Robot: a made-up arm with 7 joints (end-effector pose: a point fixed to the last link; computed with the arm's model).
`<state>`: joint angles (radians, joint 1 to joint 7).
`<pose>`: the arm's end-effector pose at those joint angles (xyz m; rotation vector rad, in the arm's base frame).
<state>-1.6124 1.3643 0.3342 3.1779 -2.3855 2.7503 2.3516</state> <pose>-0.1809 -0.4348 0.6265 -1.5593 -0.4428 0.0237</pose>
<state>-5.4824 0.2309 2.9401 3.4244 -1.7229 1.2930 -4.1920</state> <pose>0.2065 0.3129 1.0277 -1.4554 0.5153 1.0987</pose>
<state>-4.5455 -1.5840 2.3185 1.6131 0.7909 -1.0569 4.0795</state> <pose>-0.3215 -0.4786 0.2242 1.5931 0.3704 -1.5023</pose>
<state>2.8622 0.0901 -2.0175 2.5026 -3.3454 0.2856 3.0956</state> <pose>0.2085 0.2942 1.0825 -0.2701 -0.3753 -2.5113</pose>
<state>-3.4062 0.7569 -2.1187 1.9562 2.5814 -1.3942 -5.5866</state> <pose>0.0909 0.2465 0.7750 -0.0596 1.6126 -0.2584</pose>
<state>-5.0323 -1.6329 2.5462 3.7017 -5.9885 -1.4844 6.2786</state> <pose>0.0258 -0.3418 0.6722 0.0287 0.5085 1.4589</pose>
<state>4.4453 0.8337 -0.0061 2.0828 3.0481 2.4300 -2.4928</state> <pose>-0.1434 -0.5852 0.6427 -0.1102 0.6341 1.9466</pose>
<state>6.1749 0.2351 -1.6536 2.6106 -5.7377 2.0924 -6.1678</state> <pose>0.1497 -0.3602 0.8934 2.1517 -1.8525 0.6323</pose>
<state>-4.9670 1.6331 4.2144 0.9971 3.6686 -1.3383 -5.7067</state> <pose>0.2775 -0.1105 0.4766 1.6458 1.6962 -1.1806</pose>
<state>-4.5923 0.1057 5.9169 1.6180 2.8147 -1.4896 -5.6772</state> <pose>0.1340 0.3398 0.5133 -1.0215 2.6221 -0.2604</pose>
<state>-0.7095 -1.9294 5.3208 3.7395 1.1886 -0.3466 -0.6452</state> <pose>-0.1463 0.3882 -0.0684 -2.4771 0.7832 0.3892</pose>
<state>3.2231 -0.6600 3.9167 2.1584 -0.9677 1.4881 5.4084</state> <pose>0.6138 0.3115 0.5295 1.8301 1.8515 0.1438</pose>
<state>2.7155 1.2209 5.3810 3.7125 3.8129 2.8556 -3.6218</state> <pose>-0.2500 -0.0576 0.7505 -0.0323 1.9627 -0.0406</pose>
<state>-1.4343 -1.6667 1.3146 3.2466 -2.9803 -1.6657 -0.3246</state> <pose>0.0186 0.4545 0.3678 -1.4732 0.7837 -1.4675</pose>
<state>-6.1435 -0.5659 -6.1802 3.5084 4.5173 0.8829 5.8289</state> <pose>-0.5578 -0.1448 0.8699 0.4046 -1.3420 1.4057</pose>
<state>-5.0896 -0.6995 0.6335 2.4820 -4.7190 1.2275 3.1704</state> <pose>-0.3615 -0.1582 1.0643 2.1836 0.0239 -2.0702</pose>
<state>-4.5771 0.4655 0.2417 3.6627 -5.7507 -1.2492 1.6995</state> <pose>0.1786 -0.0797 0.8539 1.2900 0.5668 0.8071</pose>
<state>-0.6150 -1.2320 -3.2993 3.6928 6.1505 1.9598 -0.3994</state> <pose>-0.4404 0.3218 0.7121 -0.4280 -2.7192 -0.6749</pose>
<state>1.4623 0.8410 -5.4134 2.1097 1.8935 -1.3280 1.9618</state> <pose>-0.0769 0.5098 0.4177 -0.4165 2.5666 0.6061</pose>
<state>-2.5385 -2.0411 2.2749 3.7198 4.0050 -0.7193 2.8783</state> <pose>0.2904 0.4531 0.1480 -2.1065 -1.5072 -0.9425</pose>
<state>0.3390 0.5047 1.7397 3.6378 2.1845 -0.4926 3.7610</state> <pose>0.4587 0.0219 0.8607 -0.7646 0.6514 -1.2278</pose>
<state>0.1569 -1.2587 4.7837 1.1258 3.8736 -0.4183 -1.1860</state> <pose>0.1753 -0.4498 0.5348 0.9406 1.1331 0.1724</pose>
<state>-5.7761 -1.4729 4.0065 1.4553 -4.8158 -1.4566 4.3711</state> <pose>-0.1686 -0.2894 0.0795 1.3221 -2.5007 -0.8426</pose>
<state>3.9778 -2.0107 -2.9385 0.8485 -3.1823 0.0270 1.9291</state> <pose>-0.3138 -0.2175 0.0948 -1.1411 -2.0350 1.3972</pose>
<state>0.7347 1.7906 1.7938 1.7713 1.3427 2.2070 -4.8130</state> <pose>0.0068 0.5315 0.6196 -0.3685 1.0496 -2.5636</pose>
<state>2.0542 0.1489 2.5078 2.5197 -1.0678 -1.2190 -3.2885</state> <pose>0.1026 -0.0566 0.9942 -1.2504 0.1217 -2.4017</pose>
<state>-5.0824 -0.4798 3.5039 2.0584 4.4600 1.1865 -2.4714</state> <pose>-0.1675 -0.6834 0.6661 -1.5281 -1.0832 1.9756</pose>
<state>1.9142 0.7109 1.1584 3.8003 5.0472 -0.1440 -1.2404</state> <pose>0.2283 0.2230 0.9819 -0.7359 -0.4361 -2.6838</pose>
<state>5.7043 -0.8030 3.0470 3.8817 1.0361 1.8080 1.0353</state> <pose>-0.2721 -0.0311 0.9628 -0.6543 -1.9127 0.9603</pose>
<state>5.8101 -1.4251 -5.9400 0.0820 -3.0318 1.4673 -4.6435</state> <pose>0.3729 -0.0832 0.6753 0.0335 0.3030 1.1816</pose>
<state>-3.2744 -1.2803 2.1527 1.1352 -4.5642 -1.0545 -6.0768</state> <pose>0.0391 -0.4612 0.3675 0.3368 -1.2032 1.1371</pose>
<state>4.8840 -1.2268 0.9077 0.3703 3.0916 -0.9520 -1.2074</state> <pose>0.1126 -0.2116 0.4065 0.5255 -2.3193 0.9984</pose>
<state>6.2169 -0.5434 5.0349 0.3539 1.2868 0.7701 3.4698</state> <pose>0.2624 -0.3343 0.1869 2.3801 0.4844 1.7799</pose>
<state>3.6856 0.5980 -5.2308 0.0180 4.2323 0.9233 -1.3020</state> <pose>0.1718 -0.0537 0.0120 -1.8381 -2.3326 0.4565</pose>
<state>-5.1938 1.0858 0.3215 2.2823 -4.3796 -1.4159 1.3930</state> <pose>0.2909 0.4117 0.3367 -0.2241 2.2402 -0.4209</pose>
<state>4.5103 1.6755 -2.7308 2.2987 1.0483 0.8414 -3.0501</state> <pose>-0.3343 -0.6099 0.7428 -1.2302 -0.6594 1.9198</pose>
